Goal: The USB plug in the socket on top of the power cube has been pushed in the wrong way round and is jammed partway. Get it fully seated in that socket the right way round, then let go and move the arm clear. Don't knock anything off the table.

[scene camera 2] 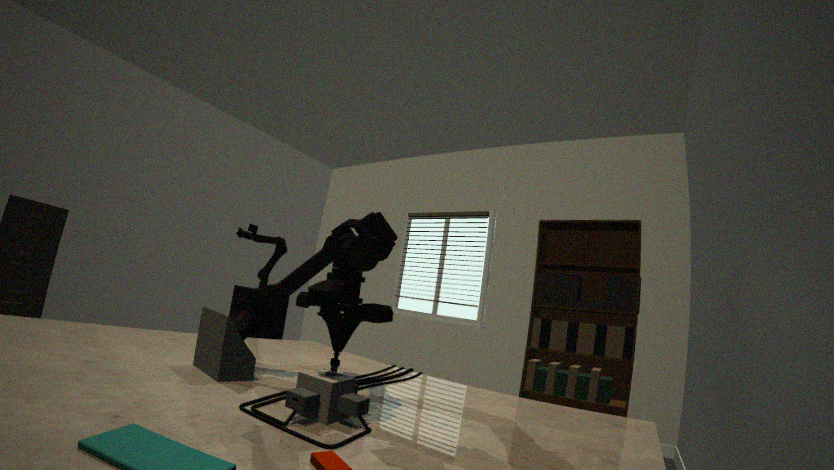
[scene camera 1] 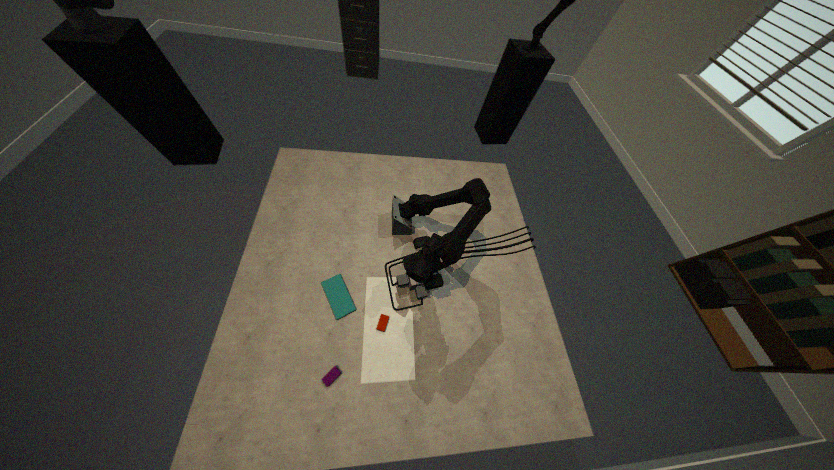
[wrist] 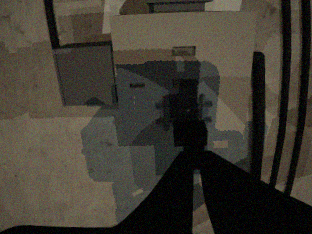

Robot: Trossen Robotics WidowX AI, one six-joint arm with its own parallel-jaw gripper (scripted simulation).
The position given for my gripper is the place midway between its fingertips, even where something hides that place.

My gripper [scene camera 2: 337, 351] carries a dark USB plug [wrist: 188, 131]. Also in view: a teal flat block [scene camera 1: 337, 294] and a grey power cube [scene camera 2: 328, 386].
My gripper shows as well in the wrist view [wrist: 194, 160]. The grey power cube shows as well in the wrist view [wrist: 181, 56]. The wrist view misses the teal flat block: it is out of frame.
